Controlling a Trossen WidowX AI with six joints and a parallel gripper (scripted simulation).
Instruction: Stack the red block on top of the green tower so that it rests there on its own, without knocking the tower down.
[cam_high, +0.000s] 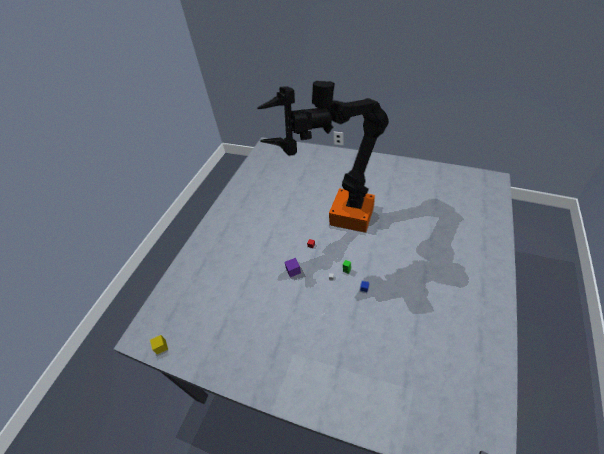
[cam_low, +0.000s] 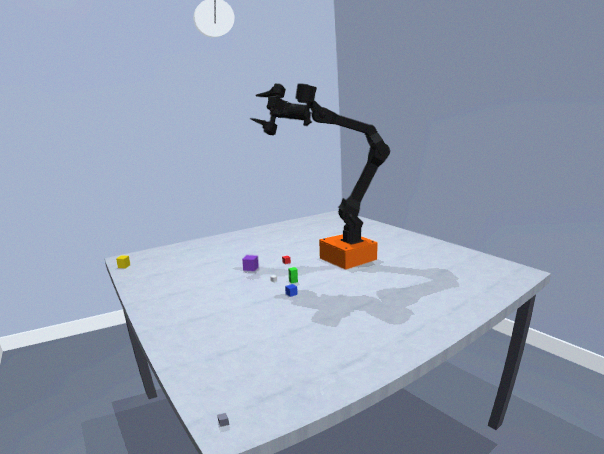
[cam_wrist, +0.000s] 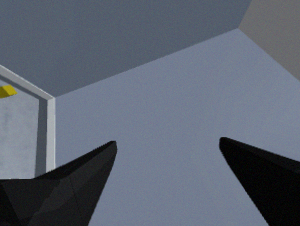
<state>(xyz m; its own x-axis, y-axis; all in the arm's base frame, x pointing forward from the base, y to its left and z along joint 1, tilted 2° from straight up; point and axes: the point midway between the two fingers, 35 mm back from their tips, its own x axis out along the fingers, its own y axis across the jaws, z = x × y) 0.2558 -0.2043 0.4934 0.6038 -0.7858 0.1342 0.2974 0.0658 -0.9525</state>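
Right now my gripper tip is 570 mm above the red block, 90 mm to the right of it and 60 mm past it. Round my gripper tip: purple cube 560 mm below, 80 mm ahead, 60 mm to the left; white cube 570 mm below, 210 mm to the left, 70 mm ahead; green block 550 mm below, 260 mm to the left, 30 mm ahead.
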